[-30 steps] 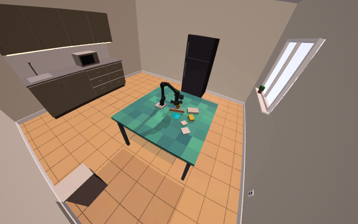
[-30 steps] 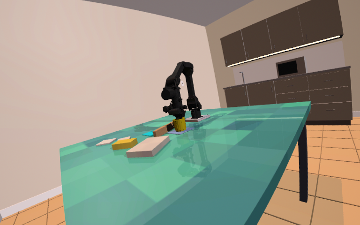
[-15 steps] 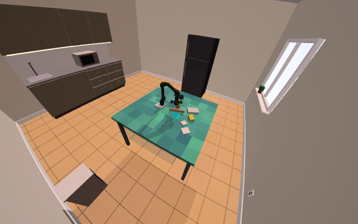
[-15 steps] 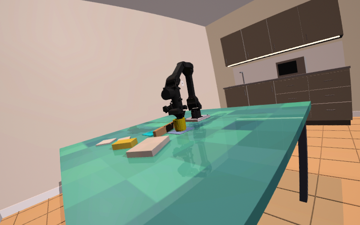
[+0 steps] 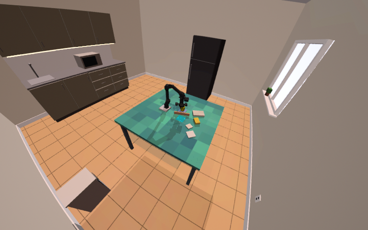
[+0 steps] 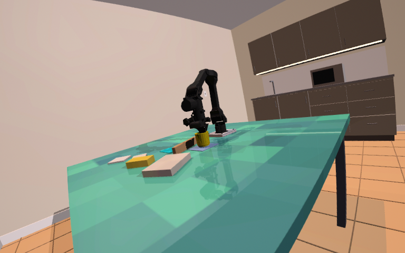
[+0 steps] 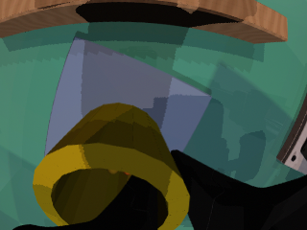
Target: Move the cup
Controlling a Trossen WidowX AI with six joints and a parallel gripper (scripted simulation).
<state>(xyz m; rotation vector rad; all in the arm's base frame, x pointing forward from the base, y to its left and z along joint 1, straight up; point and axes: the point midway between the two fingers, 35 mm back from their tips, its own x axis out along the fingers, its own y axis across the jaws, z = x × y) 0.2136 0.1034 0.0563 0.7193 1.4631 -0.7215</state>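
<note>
The lilac pad is 5 cm below my gripper tip, 3 cm ahead of it and 2 cm to the left of it. Also, from my gripper tip: yellow block 33 cm ahead, 6 cm to the right, 2 cm below; beige block 27 cm ahead, 12 cm to the left, 3 cm below; brown wooden bar 7 cm to the right, 7 cm ahead, 3 cm below.
</note>
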